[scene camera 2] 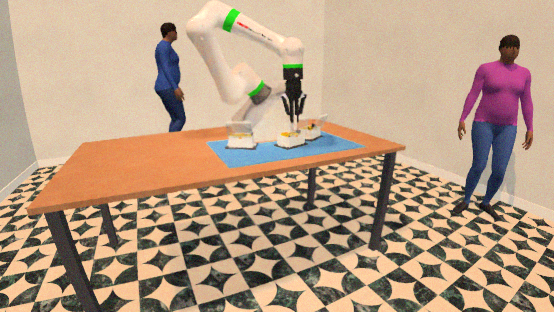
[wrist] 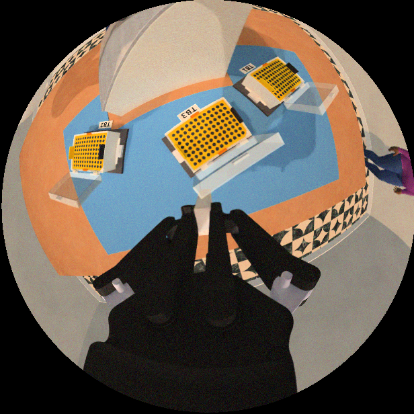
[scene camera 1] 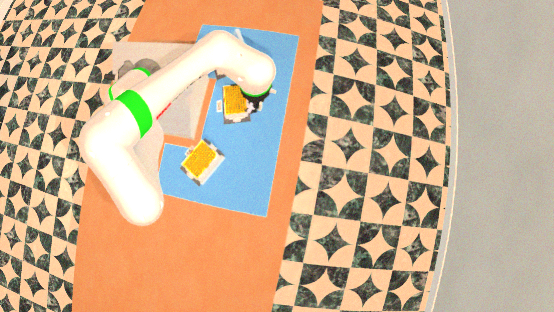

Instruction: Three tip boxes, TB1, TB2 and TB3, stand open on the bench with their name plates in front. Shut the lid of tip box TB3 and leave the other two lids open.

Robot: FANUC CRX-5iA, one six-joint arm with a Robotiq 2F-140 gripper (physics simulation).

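Frame: origin at the arm's base, x left, y ahead, z down, level; millimetres.
Where they show: gripper, between the fingertips: [scene camera 2: 294,129] [scene camera 1: 257,107]; arm's base, origin of its link: [scene camera 2: 262,96] [scene camera 1: 146,76].
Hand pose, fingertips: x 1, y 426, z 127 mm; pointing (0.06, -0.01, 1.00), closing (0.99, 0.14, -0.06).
Observation:
Things, the pixels of their top centre, and the offset from my fingertips. Level surfaces: height alone.
- Tip box TB3, centre of its top: [scene camera 1: 231,98] [scene camera 2: 289,132] dz +41, dx +28, dy -107 mm
- TB1, centre of its top: [scene camera 2: 308,126] dz +41, dx +205, dy -213 mm
- blue mat, height of its surface: dz +107 mm
- orange bench, height of its surface: dz +110 mm
Tip box TB3 [scene camera 1: 235,100] [scene camera 2: 291,141] [wrist: 207,134] stands in the middle with its yellow tip rack exposed. Its clear lid [wrist: 240,165] is open and stands up along the rear edge, on the gripper's side. My gripper [scene camera 1: 251,107] [scene camera 2: 294,128] [wrist: 206,199] is shut and empty, pointing down beside that lid; whether they touch I cannot tell. TB2 [scene camera 1: 201,159] [scene camera 2: 241,142] [wrist: 89,152] has its clear lid [scene camera 2: 240,127] [wrist: 75,190] open. TB1 [scene camera 2: 312,133] [wrist: 276,80] has its clear lid [scene camera 2: 321,120] [wrist: 315,99] open; the arm hides most of it in scene camera 1.
The boxes stand on a blue mat [scene camera 1: 240,175] [scene camera 2: 260,157] [wrist: 150,215] on the orange bench [scene camera 1: 175,260] [scene camera 2: 125,165]. The pale robot base stands past the name plates. Two people [scene camera 2: 170,75] [scene camera 2: 500,100] stand beyond the bench.

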